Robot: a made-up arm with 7 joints. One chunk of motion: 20 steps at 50 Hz.
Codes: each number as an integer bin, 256 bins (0 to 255) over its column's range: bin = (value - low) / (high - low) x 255, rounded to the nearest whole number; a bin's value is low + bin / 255 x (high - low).
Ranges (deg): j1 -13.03..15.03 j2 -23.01..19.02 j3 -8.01..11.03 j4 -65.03..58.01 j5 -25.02..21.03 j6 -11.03..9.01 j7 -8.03..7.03
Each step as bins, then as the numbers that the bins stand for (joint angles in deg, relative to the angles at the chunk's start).
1 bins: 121 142 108 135 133 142 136
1 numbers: 0.28 0.39 0.05 0.11 -1.00 0.13 0.00
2 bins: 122 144 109 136 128 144 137
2 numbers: 0.39 0.72 0.13 0.59 -1.90 0.29 0.06
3 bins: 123 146 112 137 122 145 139
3 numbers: 0.50 1.05 0.35 1.07 -2.99 0.37 0.18
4 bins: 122 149 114 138 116 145 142
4 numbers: 0.39 1.55 0.50 1.56 -4.07 0.37 0.36
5 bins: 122 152 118 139 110 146 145
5 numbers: 0.39 2.04 0.80 2.04 -5.16 0.44 0.53
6 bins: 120 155 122 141 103 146 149
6 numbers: 0.17 2.54 1.10 3.00 -6.42 0.44 0.77
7 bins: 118 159 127 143 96 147 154
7 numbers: -0.05 3.20 1.47 3.97 -7.68 0.52 1.07
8 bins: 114 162 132 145 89 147 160
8 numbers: -0.49 3.69 1.85 4.93 -8.95 0.52 1.42
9 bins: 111 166 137 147 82 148 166
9 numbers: -0.82 4.35 2.22 5.90 -10.21 0.60 1.77
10 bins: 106 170 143 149 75 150 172
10 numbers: -1.37 5.01 2.67 6.86 -11.48 0.76 2.13
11 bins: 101 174 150 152 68 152 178
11 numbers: -1.92 5.67 3.19 8.31 -12.74 0.92 2.48
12 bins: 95 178 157 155 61 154 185
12 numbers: -2.58 6.33 3.71 9.76 -14.00 1.07 2.90
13 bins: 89 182 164 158 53 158 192
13 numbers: -3.24 6.99 4.24 11.21 -15.45 1.39 3.31
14 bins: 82 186 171 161 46 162 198
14 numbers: -4.01 7.65 4.76 12.65 -16.71 1.70 3.66
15 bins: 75 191 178 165 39 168 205
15 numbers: -4.78 8.47 5.28 14.58 -17.98 2.17 4.08
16 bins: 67 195 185 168 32 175 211
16 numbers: -5.66 9.13 5.80 16.03 -19.24 2.72 4.43
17 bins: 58 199 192 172 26 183 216
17 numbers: -6.65 9.79 6.33 17.96 -20.32 3.35 4.73
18 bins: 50 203 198 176 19 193 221
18 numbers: -7.53 10.45 6.77 19.89 -21.59 4.14 5.02
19 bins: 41 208 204 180 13 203 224
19 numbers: -8.52 11.27 7.22 21.82 -22.67 4.92 5.20
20 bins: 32 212 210 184 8 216 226
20 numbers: -9.51 11.93 7.67 23.75 -23.58 5.95 5.32
